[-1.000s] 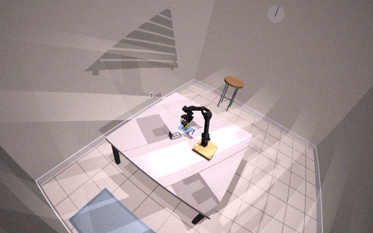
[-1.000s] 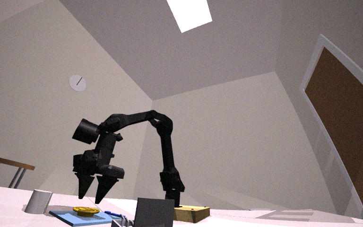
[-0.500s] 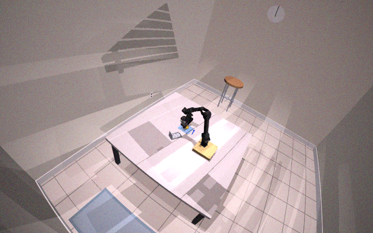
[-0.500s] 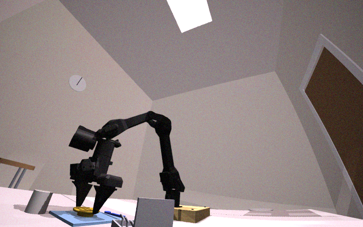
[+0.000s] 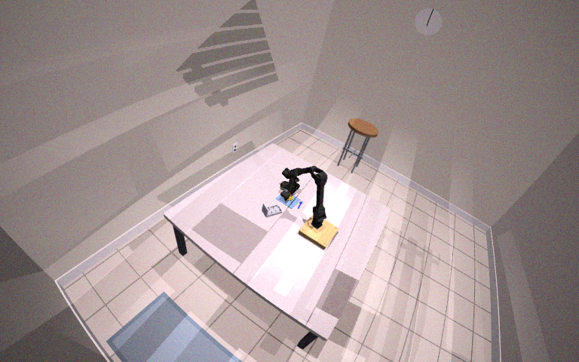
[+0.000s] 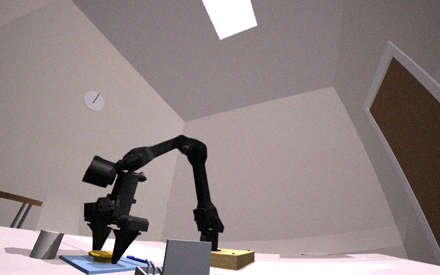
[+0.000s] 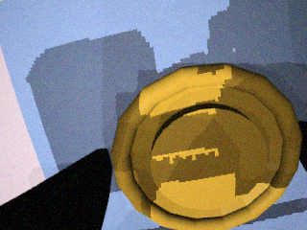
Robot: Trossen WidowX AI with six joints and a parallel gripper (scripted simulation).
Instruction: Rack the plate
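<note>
Right now the blue mat is 10 mm behind my gripper tip and 10 mm to the left of it. From my gripper tip the other things lie so: grey dish rack (30 mm behind, 200 mm to the left, 20 mm above); yellow plate (10 mm above); cup (110 mm ahead, 50 mm to the right, 20 mm above).
</note>
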